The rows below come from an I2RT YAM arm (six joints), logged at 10 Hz.
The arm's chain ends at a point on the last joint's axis. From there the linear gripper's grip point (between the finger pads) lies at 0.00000 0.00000 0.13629 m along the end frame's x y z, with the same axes.
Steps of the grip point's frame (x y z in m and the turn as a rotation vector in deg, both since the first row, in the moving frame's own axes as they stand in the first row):
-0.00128 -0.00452 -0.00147 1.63 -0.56 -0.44
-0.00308 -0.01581 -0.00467 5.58 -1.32 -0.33
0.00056 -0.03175 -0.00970 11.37 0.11 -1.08
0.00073 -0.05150 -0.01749 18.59 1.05 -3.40
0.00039 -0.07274 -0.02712 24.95 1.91 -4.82
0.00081 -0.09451 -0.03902 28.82 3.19 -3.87
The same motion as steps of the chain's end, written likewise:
0.00007 -0.00065 -0.00141 1.63 -0.56 -0.44
0.00009 -0.00257 -0.00399 5.58 -1.32 -0.33
0.00055 -0.00488 -0.00703 11.37 0.11 -1.08
-0.00042 -0.00801 -0.01036 18.59 1.05 -3.40
-0.00155 -0.01514 -0.01434 24.95 1.91 -4.82
-0.00419 -0.02864 -0.02194 28.82 3.19 -3.87

